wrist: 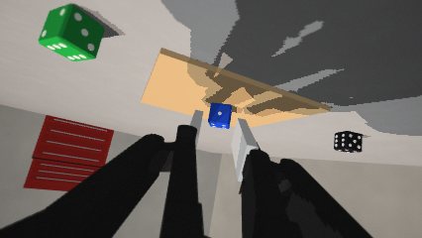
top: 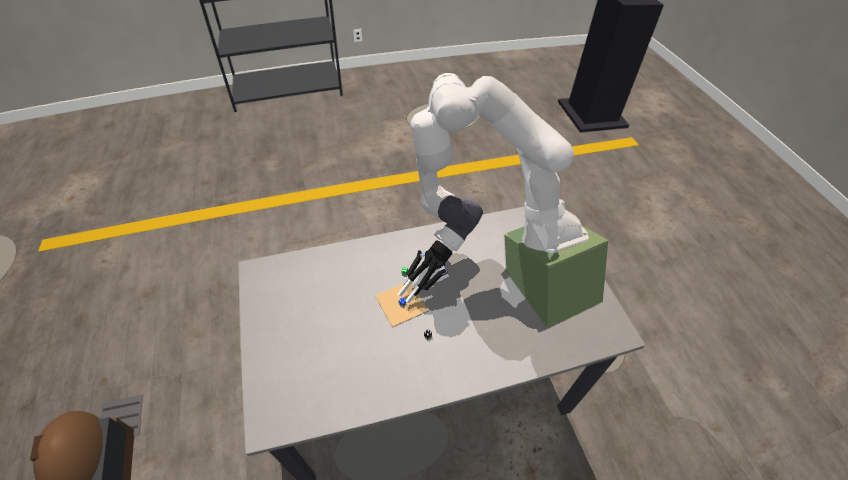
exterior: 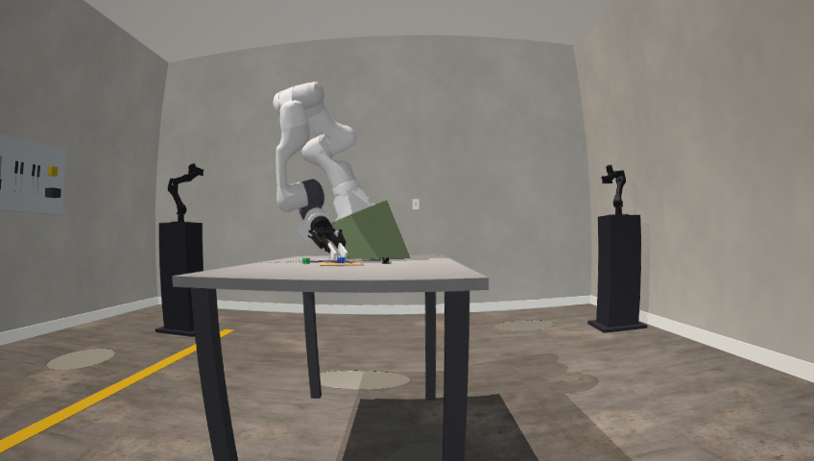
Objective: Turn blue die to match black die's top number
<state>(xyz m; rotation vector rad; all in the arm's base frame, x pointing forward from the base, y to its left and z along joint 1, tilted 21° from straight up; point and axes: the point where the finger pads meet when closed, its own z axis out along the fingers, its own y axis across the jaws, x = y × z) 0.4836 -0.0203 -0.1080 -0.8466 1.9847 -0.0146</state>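
Now: the blue die 30 mm ahead of my hand, 20 mm to the left of it and 30 mm below it. From my hand the other things lie so: green die 110 mm to the right, 30 mm below; then mat 30 mm ahead, 20 mm to the left, 40 mm below; then black die 30 mm behind, 160 mm to the left, 30 mm below.
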